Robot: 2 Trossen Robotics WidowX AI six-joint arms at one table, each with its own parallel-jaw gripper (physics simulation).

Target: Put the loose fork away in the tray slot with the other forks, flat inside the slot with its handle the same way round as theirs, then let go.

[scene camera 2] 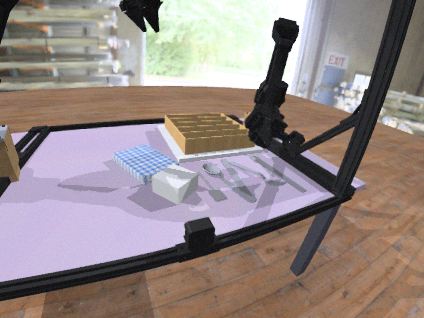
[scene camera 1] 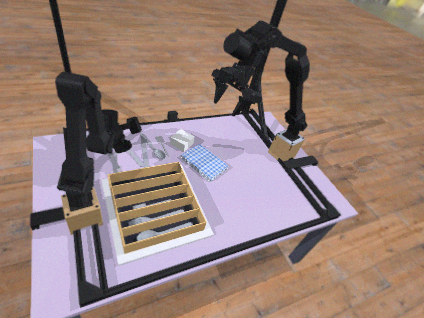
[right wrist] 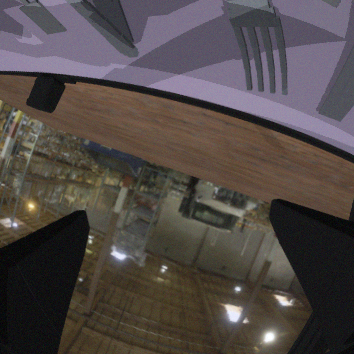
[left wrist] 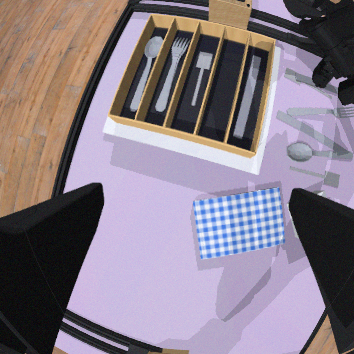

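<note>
The loose fork lies on the table among other cutlery, beside the tray. In the left wrist view its tines point right and its handle points toward the tray. The tray's fork lies in the second slot from the left there, tines up the picture, handle toward the lower wall. My right gripper is open and empty, above the table near the loose cutlery. My left gripper is open and empty, high above the table.
A loose spoon, knives and a small spatula lie around the fork. A white box and a blue checked cloth lie nearby. A black frame edges the table.
</note>
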